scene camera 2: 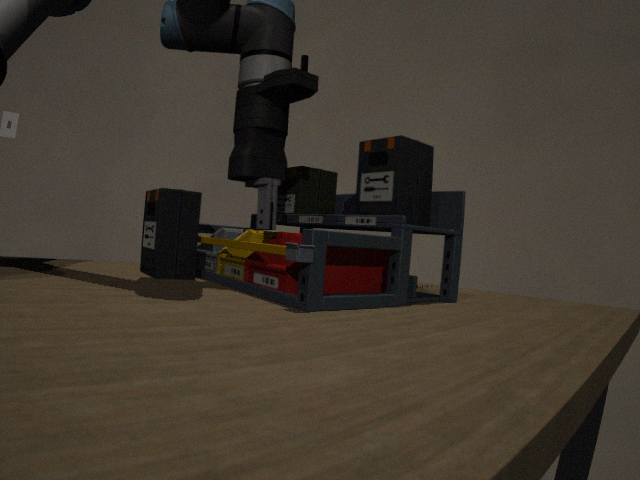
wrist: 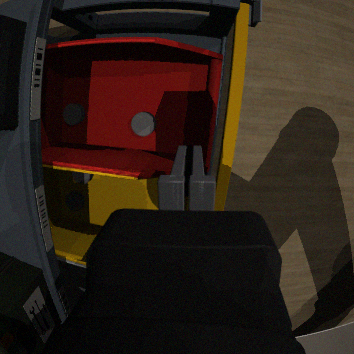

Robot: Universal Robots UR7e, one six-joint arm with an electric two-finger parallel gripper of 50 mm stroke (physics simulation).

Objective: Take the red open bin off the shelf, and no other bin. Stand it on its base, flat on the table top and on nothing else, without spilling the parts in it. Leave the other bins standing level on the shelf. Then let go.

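Frame: origin at the arm's base, x ahead, y left, z up, level; centimetres.
Seen in the pictures: gripper, fingertip midpoint: (scene camera 2: 265, 229) (wrist: 189, 160).
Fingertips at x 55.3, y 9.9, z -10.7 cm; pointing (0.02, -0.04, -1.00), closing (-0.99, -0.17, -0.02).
Pixels of each thing's middle, then the offset from my fingertips to it. "pt": a spot on its surface instead. Level surfaces: height alone.
- red open bin, body centre: (wrist: 117, 103) (scene camera 2: 321, 263) dy -2.9, dx +7.0, dz -3.8 cm
- yellow bin, body centre: (wrist: 108, 206) (scene camera 2: 283, 257) dy +7.2, dx +7.1, dz -3.8 cm
- yellow bar, body centre: (wrist: 213, 223) (scene camera 2: 225, 242) dy +5.8, dx -3.2, dz -2.2 cm
- grey bin, body centre: (scene camera 2: 251, 252) dy +17.4, dx +6.5, dz -3.8 cm
- table, surface height: dz -8.2 cm
- greenish case, body centre: (wrist: 6, 313) (scene camera 2: 302, 196) dy +18.1, dx +16.2, dz +6.8 cm
- bracket, surface spot: (scene camera 2: 299, 252) pt dy -13.8, dx -3.2, dz -2.1 cm
The red open bin (scene camera 2: 356, 276) (wrist: 115, 100) stands in the lower level of the grey shelf (scene camera 2: 361, 301) (wrist: 17, 155), at its near end. Two round grey discs show inside it, one (wrist: 143, 124) near the middle and one (wrist: 74, 114) farther back. The yellow bin (scene camera 2: 236, 256) (wrist: 117, 200) stands right beside it. A yellow bar (scene camera 2: 242, 243) (wrist: 235, 100) runs across the bins' open front. My gripper (scene camera 2: 265, 227) (wrist: 189, 160) points down, shut and empty. Its fingertips are above the bar's height in the scene view, and over the front of the bins, near the red-yellow boundary, in the wrist view.
A grey bin (scene camera 2: 206, 254) stands beyond the yellow one. A dark case (scene camera 2: 188, 232) stands upright on the table (scene camera 2: 310, 372) at the shelf's far front. Another dark case (scene camera 2: 416, 180) and a greenish case (scene camera 2: 325, 191) stand on the upper board. A bracket (scene camera 2: 299, 252) holds the bar's near end.
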